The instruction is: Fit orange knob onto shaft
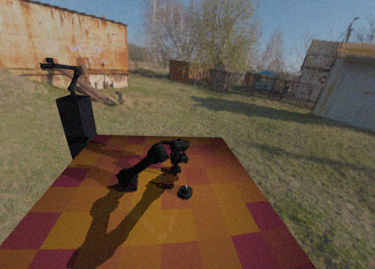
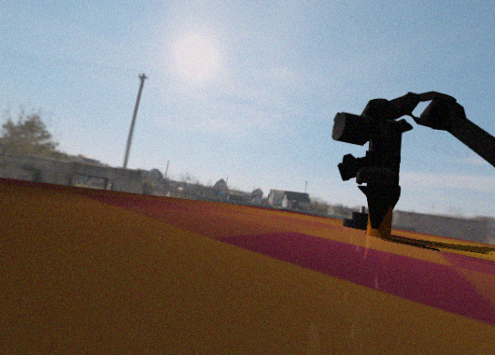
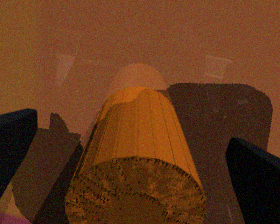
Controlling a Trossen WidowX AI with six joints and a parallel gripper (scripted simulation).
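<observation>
Right now my gripper tip is 3 cm below the orange knob. The rest, counted from my gripper tip: round dark pedestal (7 cm ahead, 16 cm to the right, 2 cm above).
</observation>
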